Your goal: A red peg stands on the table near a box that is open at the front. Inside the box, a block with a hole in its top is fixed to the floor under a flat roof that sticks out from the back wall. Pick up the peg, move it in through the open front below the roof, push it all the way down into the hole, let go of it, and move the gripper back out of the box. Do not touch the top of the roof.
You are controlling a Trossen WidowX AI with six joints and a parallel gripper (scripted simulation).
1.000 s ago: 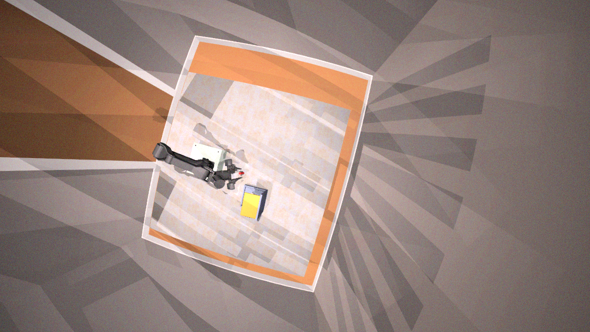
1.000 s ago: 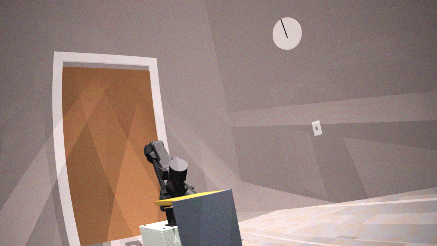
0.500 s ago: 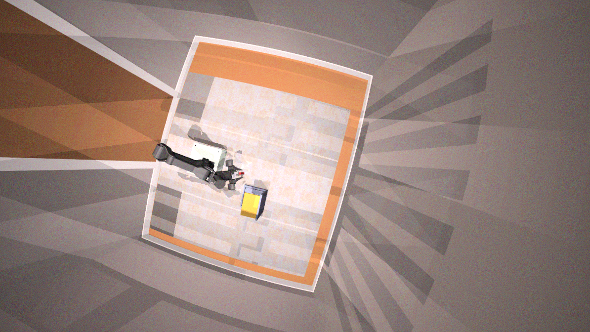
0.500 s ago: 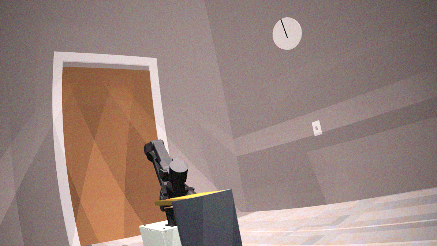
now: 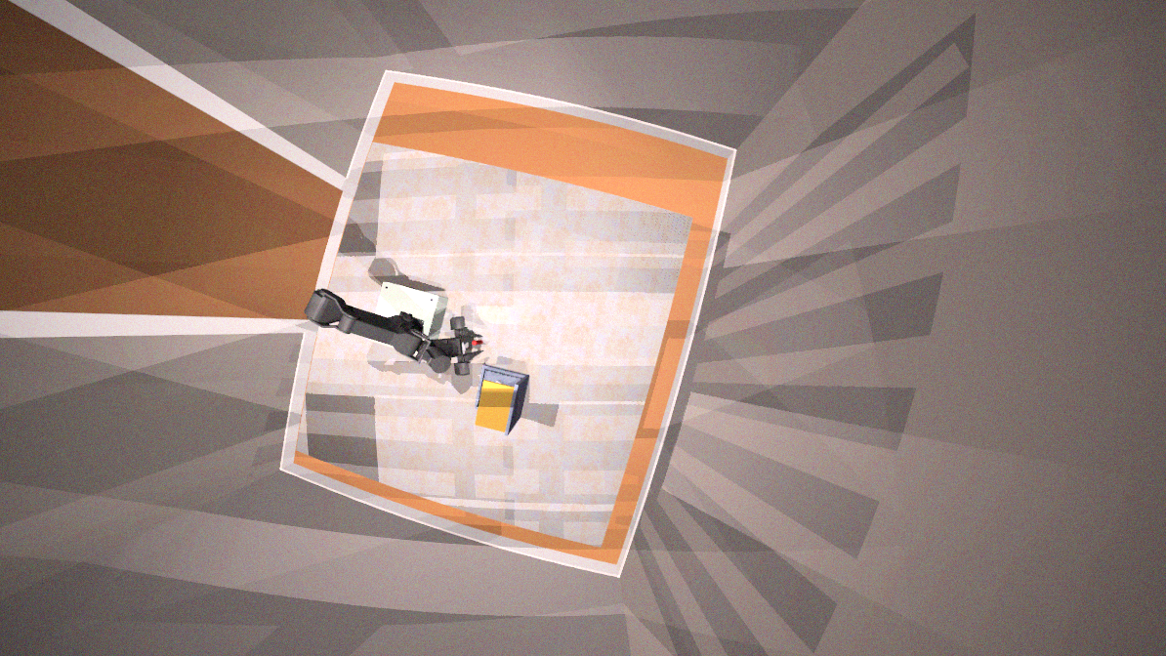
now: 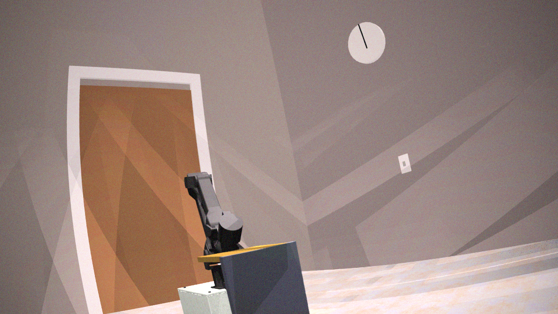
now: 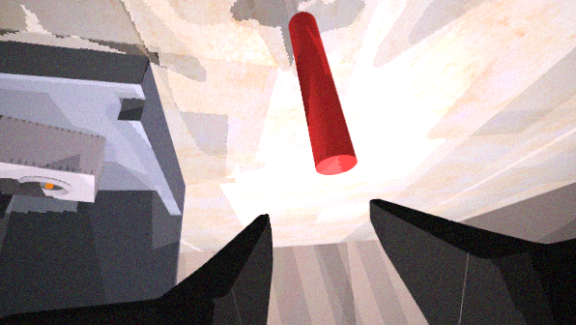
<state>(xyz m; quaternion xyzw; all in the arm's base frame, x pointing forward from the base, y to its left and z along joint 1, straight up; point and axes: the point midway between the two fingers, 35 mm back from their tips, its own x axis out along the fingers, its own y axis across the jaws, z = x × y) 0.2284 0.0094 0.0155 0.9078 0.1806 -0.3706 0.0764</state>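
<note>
My gripper tip is now 50 mm above the red peg, 30 mm past it and 10 mm to the left of it. From my gripper tip the other things lie so: orange roof (150 mm to the right, 130 mm above, 120 mm ahead).
</note>
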